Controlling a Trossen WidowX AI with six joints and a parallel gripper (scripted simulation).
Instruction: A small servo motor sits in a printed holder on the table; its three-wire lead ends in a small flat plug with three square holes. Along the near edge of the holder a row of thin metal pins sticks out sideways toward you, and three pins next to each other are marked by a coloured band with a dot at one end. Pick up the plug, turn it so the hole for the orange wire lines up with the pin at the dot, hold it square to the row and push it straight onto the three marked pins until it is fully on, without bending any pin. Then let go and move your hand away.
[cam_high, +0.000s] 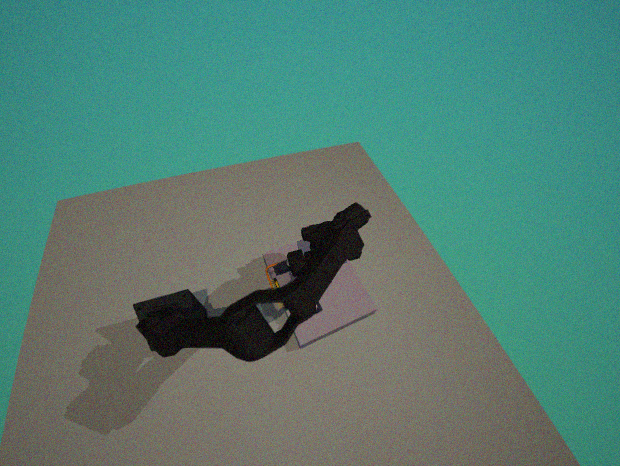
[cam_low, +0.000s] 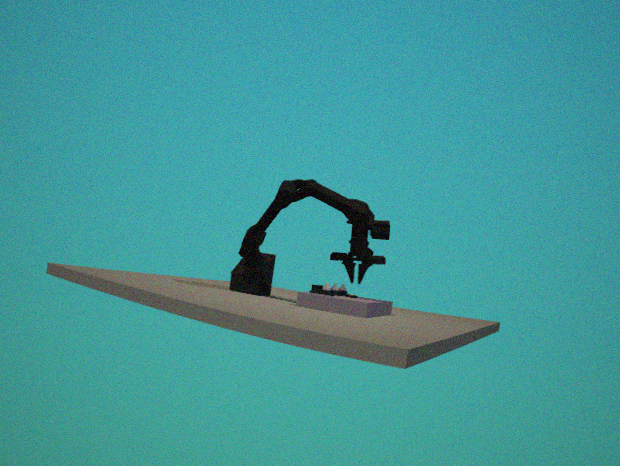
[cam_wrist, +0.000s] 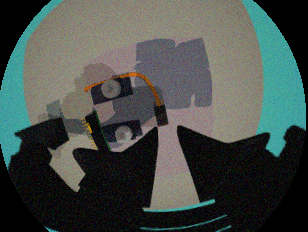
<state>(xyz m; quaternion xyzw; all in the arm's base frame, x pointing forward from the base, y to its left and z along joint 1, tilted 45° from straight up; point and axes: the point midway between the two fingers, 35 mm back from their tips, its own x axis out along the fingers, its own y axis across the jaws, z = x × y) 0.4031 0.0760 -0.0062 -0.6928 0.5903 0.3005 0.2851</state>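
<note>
My gripper tip is now 3 cm short of the printed holder and 7 cm above it.
</note>
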